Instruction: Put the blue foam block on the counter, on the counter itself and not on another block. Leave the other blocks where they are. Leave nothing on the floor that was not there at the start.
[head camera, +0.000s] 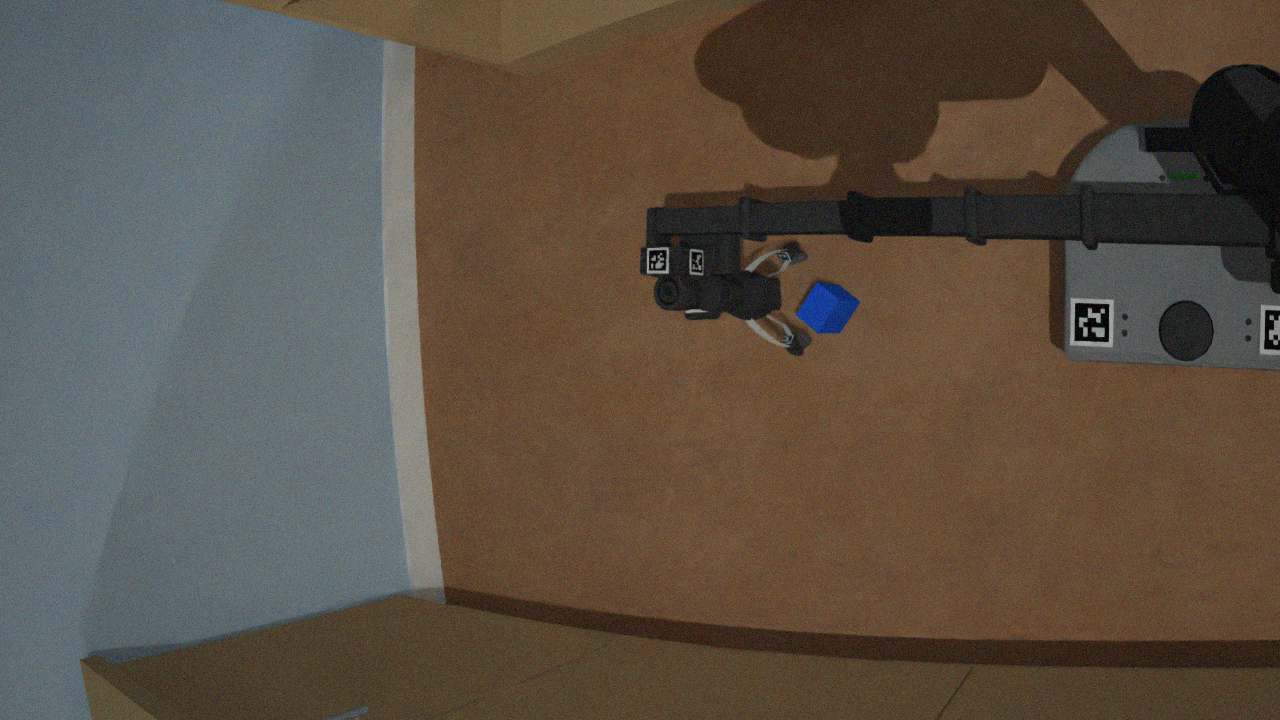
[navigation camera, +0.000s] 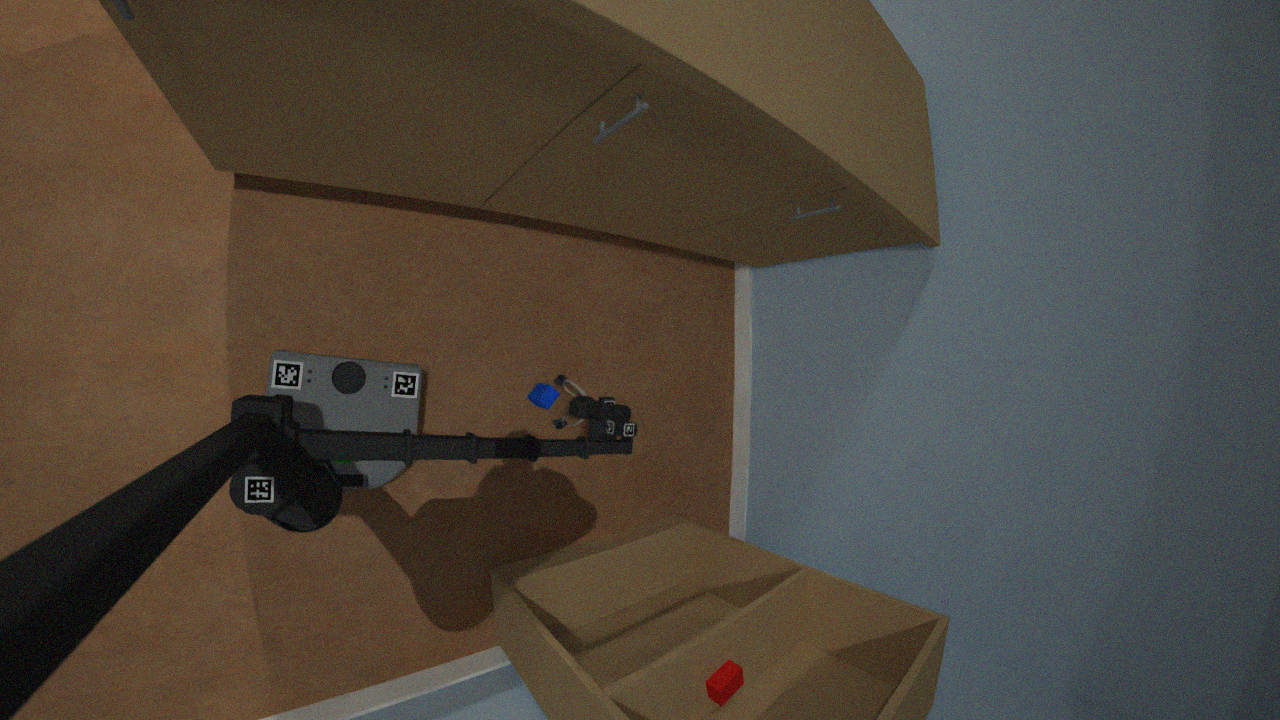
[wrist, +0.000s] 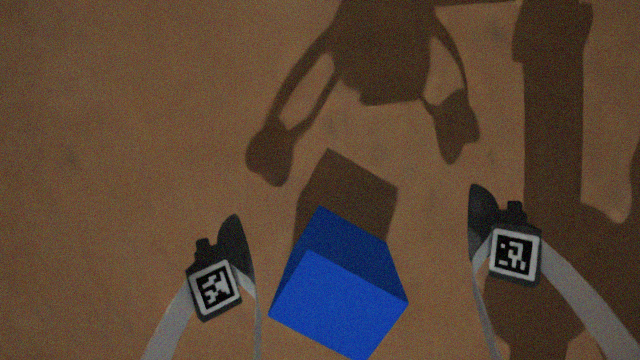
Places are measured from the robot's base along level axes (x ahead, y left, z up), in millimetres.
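Pixels of known places: gripper, between the fingertips: (head camera: 801, 299) (navigation camera: 556, 401); robot's base, origin of its link: (head camera: 1182, 327) (navigation camera: 348, 376).
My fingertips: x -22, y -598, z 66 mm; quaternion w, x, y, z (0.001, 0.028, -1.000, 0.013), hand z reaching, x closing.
Note:
For each thing: its top centre in the pictures, then the offset to it from my fingertips. Level surfaces: height alone.
- blue foam block, centre of its top: (head camera: 817, 307) (navigation camera: 549, 397) dx +13, dy +38, dz +24 mm
- counter, height of its surface: dz +844 mm
- red block, centre of its top: (navigation camera: 731, 687) dx -667, dy -217, dz +623 mm
The blue foam block (head camera: 827, 307) (navigation camera: 543, 395) (wrist: 340, 300) lies on the floor between the robot base and my gripper. My gripper (head camera: 795, 298) (navigation camera: 560, 402) (wrist: 355, 226) is open, low over the floor. In the wrist view the block shows between the two spread fingers, with a gap on each side, its near corner cut off by the lower edge. In the head view it lies at and just beyond the fingertips. The counter (navigation camera: 787, 53) is the long wooden cabinet at the top of the navigation view; its front (head camera: 671, 676) runs along the bottom of the head view.
A red block (navigation camera: 725, 682) lies in an open wooden unit with dividers (navigation camera: 537, 622) at the bottom of the navigation view. The robot base (head camera: 1145, 268) (navigation camera: 358, 416) is at the arm's other end. A blue-grey wall (head camera: 223, 313) (navigation camera: 1029, 358) stands behind the gripper.

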